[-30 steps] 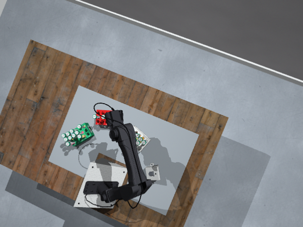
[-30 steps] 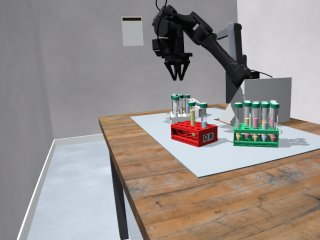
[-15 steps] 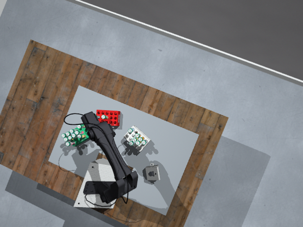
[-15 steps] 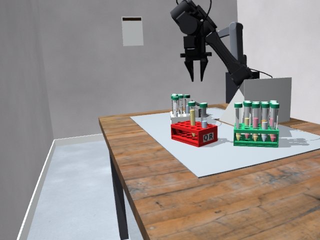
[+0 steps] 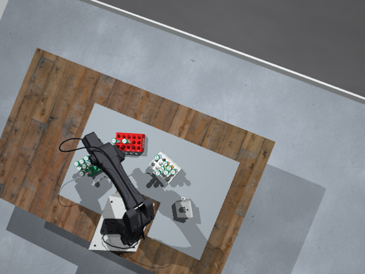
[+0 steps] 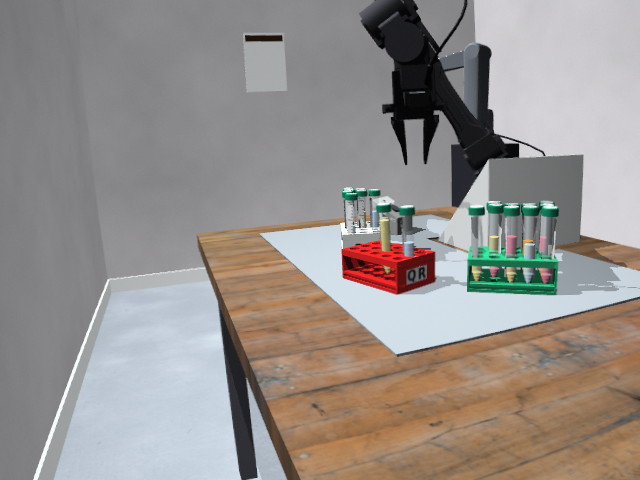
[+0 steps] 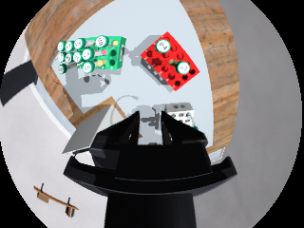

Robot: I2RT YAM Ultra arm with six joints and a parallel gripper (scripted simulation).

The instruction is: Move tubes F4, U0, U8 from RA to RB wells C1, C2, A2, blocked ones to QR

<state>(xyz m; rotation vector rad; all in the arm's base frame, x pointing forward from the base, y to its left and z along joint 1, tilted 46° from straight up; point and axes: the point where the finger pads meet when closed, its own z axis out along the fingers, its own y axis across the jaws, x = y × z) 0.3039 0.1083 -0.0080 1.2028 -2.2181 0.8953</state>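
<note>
Now: hand 70 mm short of the tube with yellow filling, 20 mm to the right of it and 120 mm above it. Also, from my hand: red rack QR (70 mm ahead, 20 mm to the left, 160 mm below); tube (60 mm ahead, 70 mm to the left, 120 mm below); white rack RB (10 mm ahead, 180 mm to the right, 160 mm below).
</note>
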